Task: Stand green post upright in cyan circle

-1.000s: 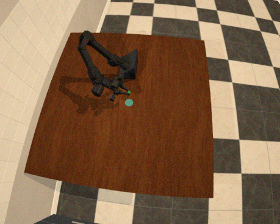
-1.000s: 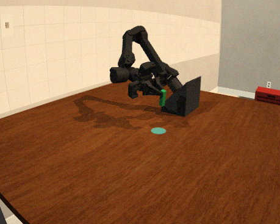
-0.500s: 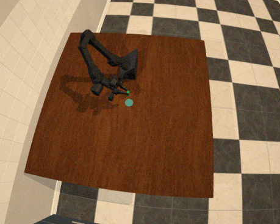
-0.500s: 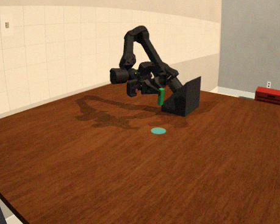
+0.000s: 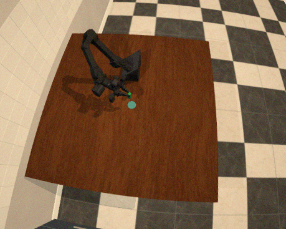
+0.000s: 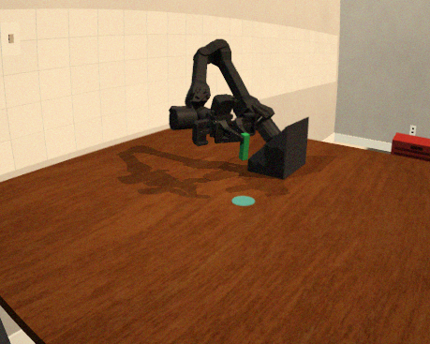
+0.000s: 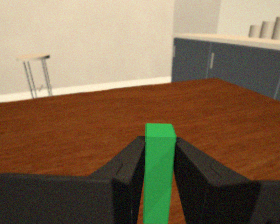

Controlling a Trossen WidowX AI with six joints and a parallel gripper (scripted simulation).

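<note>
Right now the cyan circle is 1 cm ahead of my hand, 3 cm to the left of it and 17 cm below it. The rest, counted from my hand: green post 1 cm ahead, 3 cm to the left, 2 cm below.
</note>
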